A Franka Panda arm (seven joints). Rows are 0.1 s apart.
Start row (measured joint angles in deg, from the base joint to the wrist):
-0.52, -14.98, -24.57, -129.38, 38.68, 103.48, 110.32
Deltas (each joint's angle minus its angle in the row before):
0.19, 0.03, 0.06, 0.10, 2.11, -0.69, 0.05
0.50, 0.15, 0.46, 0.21, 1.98, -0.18, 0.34
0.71, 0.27, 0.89, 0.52, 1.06, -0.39, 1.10
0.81, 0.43, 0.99, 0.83, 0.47, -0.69, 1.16
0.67, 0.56, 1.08, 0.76, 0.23, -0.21, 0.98
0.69, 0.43, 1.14, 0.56, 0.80, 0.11, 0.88
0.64, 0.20, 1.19, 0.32, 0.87, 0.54, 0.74
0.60, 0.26, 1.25, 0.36, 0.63, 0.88, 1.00
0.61, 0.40, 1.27, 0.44, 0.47, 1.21, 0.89
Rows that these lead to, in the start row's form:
-0.33, -14.95, -24.51, -129.28, 40.79, 102.79, 110.37
0.17, -14.80, -24.05, -129.07, 42.77, 102.61, 110.71
0.88, -14.53, -23.16, -128.55, 43.83, 102.22, 111.81
1.69, -14.10, -22.17, -127.72, 44.30, 101.53, 112.97
2.36, -13.54, -21.09, -126.96, 44.53, 101.32, 113.95
3.05, -13.11, -19.95, -126.40, 45.33, 101.43, 114.83
3.69, -12.91, -18.76, -126.08, 46.20, 101.97, 115.57
4.29, -12.65, -17.51, -125.72, 46.83, 102.85, 116.57
4.90, -12.25, -16.24, -125.28, 47.30, 104.06, 117.46

